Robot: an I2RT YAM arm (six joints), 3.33 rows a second.
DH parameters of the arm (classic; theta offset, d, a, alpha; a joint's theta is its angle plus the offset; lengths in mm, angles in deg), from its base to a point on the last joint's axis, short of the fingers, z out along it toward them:
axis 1: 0 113.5 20 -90
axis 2: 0 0 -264 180
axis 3: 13.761 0 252.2 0
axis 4: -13.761 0 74 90
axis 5: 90 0 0 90
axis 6: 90 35.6 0 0
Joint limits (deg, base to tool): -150..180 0..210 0..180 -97..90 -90..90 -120..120
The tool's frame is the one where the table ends.
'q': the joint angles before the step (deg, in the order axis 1, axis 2, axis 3, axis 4, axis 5, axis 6). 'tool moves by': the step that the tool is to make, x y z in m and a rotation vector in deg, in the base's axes. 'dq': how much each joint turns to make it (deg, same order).
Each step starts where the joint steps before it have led.
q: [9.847 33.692 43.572 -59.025 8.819 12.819]
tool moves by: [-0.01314 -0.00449 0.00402 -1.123 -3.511 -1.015]
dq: [-0.874 -4.328 -0.175 -0.700 1.334 -1.048]
